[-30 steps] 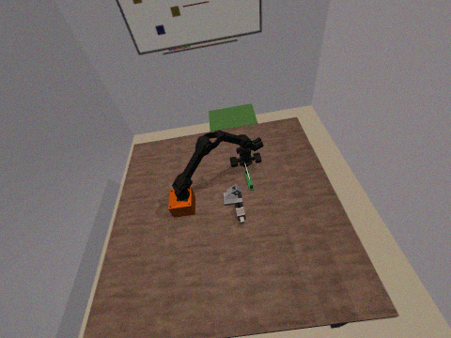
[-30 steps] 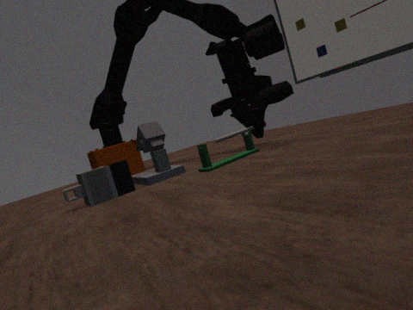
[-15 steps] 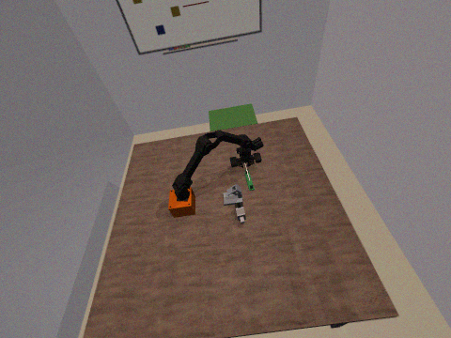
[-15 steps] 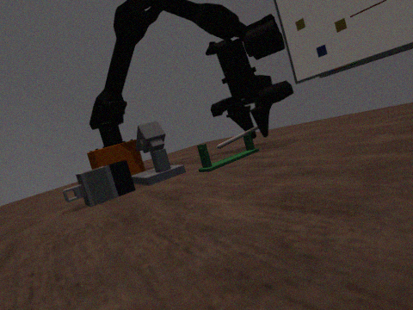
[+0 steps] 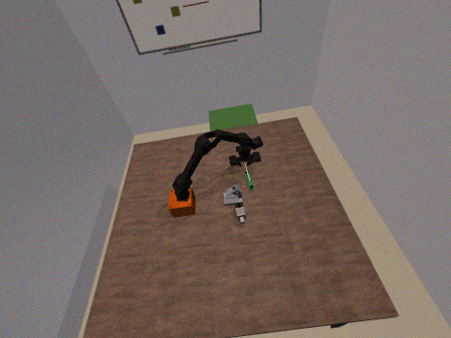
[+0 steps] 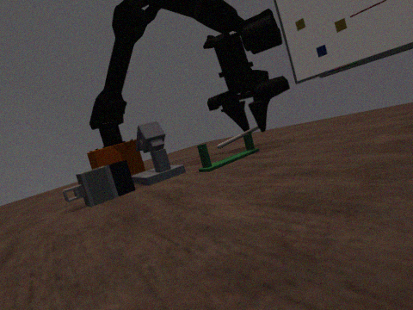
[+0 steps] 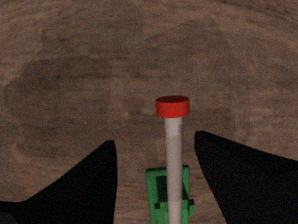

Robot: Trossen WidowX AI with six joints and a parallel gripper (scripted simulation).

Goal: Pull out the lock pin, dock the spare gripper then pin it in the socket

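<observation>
Now: gripper tip 30 mm short of the green rack, 100 mm to the left of it and 10 mm above it. The rest, counted from my gripper tip: grey mount: 50 mm behind, 220 mm to the right, 20 mm above; spare gripper: 10 mm behind, 340 mm to the right, 10 mm below.
</observation>
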